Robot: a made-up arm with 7 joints.
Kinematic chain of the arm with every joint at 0, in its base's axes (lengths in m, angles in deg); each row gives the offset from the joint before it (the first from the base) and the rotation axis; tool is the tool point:
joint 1: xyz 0 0.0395 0 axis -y
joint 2: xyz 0 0.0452 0 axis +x
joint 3: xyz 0 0 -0.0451 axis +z
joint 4: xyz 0 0 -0.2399 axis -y
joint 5: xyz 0 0 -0.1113 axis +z
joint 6: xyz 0 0 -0.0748 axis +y
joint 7: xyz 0 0 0 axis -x
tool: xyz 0 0 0
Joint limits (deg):
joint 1: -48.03..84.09
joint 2: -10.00..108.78
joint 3: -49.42..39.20
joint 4: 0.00..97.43
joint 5: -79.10..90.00
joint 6: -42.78..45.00
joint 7: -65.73..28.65
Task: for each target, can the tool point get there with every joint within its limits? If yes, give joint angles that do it. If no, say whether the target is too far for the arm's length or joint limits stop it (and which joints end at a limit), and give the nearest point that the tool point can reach.
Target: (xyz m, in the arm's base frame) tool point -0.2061 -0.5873 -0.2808
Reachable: no: too far | nearest point -0.1575 -0.1071 -0.2962 | short by 0.483 m
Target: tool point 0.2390 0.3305 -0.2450
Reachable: yes | joints 18.06 37.82 2.24 54.43 18.11 27.15 -38.45
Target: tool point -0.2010 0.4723 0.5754
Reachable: no: too far | nearest point -0.0833 0.4036 0.2385 | short by 0.363 m
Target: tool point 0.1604 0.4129 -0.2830
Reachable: yes | joints 16.69 46.81 -5.23 22.98 -19.23 -35.88 -52.57
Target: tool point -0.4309 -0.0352 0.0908
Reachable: no: joint limits stop it (at a limit: joint 1, joint 2, joint 4) | nearest point -0.3449 0.0029 -0.3103 | short by 0.412 m
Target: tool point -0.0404 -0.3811 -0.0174
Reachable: no: joint limits stop it (at a limit: joint 1, joint 2, joint 3, joint 4) | nearest point -0.0927 -0.0986 -0.2448 | short by 0.366 m
